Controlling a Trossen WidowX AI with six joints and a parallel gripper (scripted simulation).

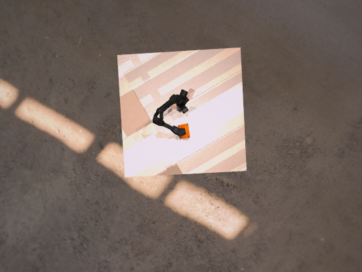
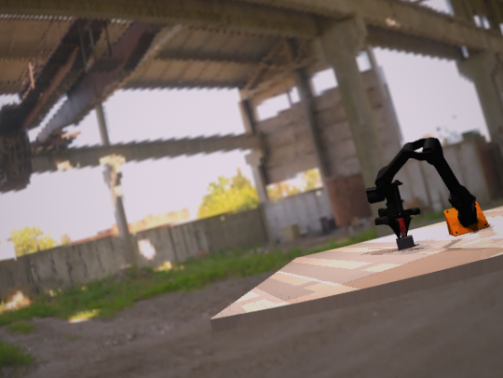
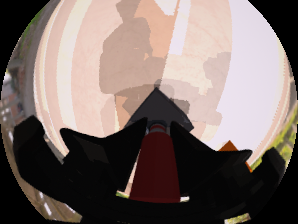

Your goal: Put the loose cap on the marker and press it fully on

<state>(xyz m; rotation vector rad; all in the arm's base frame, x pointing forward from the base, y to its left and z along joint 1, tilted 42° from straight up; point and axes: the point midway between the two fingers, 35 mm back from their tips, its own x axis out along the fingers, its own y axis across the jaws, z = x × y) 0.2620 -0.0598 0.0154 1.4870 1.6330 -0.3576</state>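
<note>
The red marker cap lies 1 cm to the left of my gripper tip and 5 cm above it. Round my gripper tip: holder block 1 cm to the left, 2 cm below.
</note>
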